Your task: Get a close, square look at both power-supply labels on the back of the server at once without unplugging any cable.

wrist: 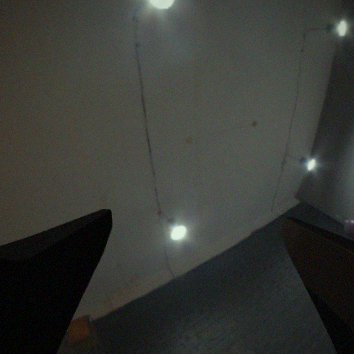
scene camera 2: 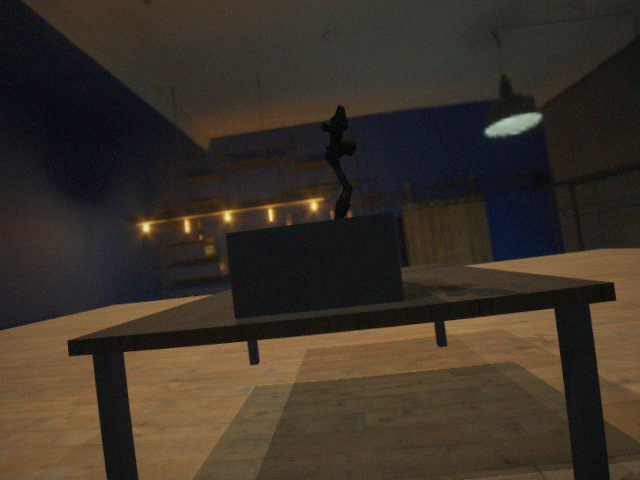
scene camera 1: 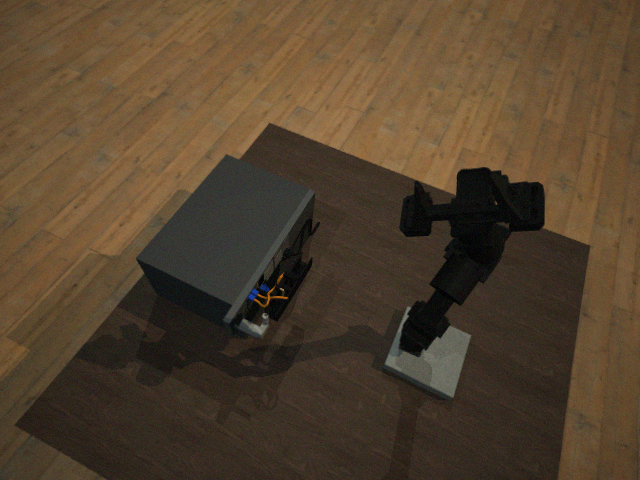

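Seen in the pictures: gripper, fingertip midpoint: (wrist: pixel 198 222) (scene camera 2: pixel 341 105) (scene camera 1: pixel 451 179); arm's base, link origin: (scene camera 1: pixel 412 343).
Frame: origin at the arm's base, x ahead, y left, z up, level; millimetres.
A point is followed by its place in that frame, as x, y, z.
Note:
A large dark grey cabinet (scene camera 1: pixel 227 222) @(617, -32, 191) (scene camera 2: pixel 315 268) @(766, -38, 72) stands on the table, its open side facing the arm in scene camera 1. Orange cables (scene camera 1: pixel 269 298) @(394, 135, 204) with blue plugs (scene camera 1: pixel 252 295) @(443, 138, 185) and black cables show at that opening. The server inside is mostly hidden, and neither power-supply label can be made out in any view. My gripper (scene camera 1: pixel 473 200) (scene camera 2: pixel 339 111) @(111, 135, 810) (wrist: pixel 198 222) @(111, 135, 810) is open and empty, raised high above the table and well apart from the cabinet. The wrist view faces the ceiling and lamps, with a dark finger at either side.
My arm's pale square base (scene camera 1: pixel 447 364) @(-111, 17, -1) is on the dark table (scene camera 1: pixel 506 408) @(-299, 51, -35) (scene camera 2: pixel 180 338) @(837, -374, -53), across from the cabinet's opening. A small whitish angled piece (scene camera 1: pixel 252 328) @(417, 195, 114) with an upright peg is at the cabinet's near corner. A black tray-like part (scene camera 1: pixel 295 289) @(357, 58, 148) juts from the opening.

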